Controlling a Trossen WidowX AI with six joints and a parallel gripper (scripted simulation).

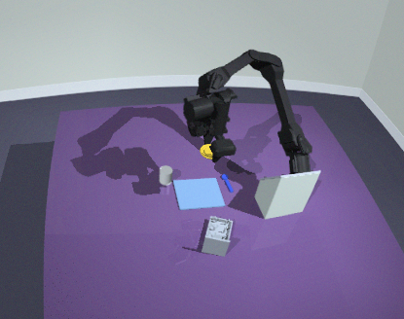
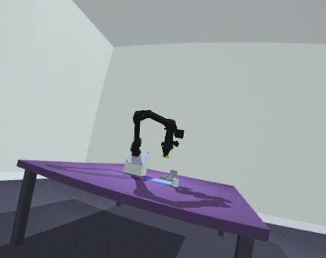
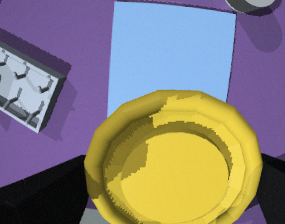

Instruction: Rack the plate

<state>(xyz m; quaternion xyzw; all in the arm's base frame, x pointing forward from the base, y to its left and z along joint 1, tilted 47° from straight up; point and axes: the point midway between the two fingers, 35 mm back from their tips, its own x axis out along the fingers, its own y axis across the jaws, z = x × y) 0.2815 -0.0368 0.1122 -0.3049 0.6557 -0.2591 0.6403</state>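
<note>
My gripper tip is now 190 mm to the right of the grey dish rack and 150 mm above it. Round my gripper tip: light blue mat (170 mm below, 10 mm ahead); then blue spoon (170 mm below, 100 mm behind, 40 mm to the right); then yellow plate (10 mm above).
</note>
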